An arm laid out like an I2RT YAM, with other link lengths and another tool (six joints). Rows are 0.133 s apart.
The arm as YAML. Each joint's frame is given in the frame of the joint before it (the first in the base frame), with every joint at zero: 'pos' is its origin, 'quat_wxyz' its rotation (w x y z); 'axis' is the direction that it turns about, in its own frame. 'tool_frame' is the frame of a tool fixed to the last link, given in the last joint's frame.
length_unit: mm
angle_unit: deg
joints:
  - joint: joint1
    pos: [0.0, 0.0, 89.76]
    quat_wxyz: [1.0, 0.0, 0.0, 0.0]
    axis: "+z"
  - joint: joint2
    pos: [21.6, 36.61, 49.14]
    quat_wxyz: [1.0, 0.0, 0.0, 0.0]
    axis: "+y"
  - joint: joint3
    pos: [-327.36, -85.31, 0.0]
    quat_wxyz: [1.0, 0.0, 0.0, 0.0]
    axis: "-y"
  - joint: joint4
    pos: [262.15, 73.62, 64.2]
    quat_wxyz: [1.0, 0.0, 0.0, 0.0]
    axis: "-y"
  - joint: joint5
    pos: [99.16, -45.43, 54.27]
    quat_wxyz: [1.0, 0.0, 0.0, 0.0]
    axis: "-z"
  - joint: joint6
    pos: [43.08, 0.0, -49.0]
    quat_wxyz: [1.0, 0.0, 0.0, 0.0]
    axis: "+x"
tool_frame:
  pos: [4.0, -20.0, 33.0]
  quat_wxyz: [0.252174, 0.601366, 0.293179, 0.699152]
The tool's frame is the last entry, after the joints.
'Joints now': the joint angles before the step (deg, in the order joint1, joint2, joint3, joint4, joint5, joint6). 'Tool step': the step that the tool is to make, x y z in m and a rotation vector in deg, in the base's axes. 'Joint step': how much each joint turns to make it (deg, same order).
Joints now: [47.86, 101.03, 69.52, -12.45, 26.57, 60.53]
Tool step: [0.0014, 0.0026, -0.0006, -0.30, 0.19, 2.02]
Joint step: [0.01, 0.16, -0.02, 0.53, -1.41, -1.59]
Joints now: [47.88, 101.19, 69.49, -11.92, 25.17, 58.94]
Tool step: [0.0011, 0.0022, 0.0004, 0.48, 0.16, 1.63]
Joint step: [-0.01, 0.01, 0.00, 0.63, -1.49, -0.88]
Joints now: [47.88, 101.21, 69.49, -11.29, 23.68, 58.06]
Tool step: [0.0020, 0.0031, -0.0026, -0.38, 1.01, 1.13]
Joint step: [0.00, 0.67, 0.68, -0.79, -1.16, -0.45]
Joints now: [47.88, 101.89, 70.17, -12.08, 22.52, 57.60]
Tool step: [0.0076, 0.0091, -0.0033, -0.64, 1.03, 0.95]
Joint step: [0.00, 2.16, 2.49, -1.33, -0.91, -0.46]
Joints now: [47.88, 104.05, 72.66, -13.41, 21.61, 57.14]
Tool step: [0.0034, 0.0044, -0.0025, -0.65, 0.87, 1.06]
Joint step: [-0.01, 1.03, 1.18, -0.97, -0.90, -0.65]
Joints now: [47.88, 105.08, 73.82, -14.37, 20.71, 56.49]
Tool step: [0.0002, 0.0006, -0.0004, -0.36, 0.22, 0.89]
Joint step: [-0.01, 0.02, 0.00, -0.14, -0.57, -0.75]
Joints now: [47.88, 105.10, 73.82, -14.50, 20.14, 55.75]
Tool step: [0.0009, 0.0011, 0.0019, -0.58, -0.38, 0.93]
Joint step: [-0.01, 0.00, 0.24, 0.01, -0.18, -1.21]
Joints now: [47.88, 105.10, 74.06, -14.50, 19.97, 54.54]
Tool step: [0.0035, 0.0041, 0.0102, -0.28, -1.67, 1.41]
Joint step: [0.00, 0.00, 1.42, 0.23, 0.00, -2.13]
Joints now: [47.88, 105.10, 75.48, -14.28, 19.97, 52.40]
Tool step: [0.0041, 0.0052, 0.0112, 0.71, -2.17, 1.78]
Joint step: [0.00, -0.02, 1.21, 1.48, -0.55, -2.17]
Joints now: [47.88, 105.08, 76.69, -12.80, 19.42, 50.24]
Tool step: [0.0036, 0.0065, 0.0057, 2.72, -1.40, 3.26]
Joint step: [-0.03, -0.01, 0.01, 3.42, -3.04, -1.56]
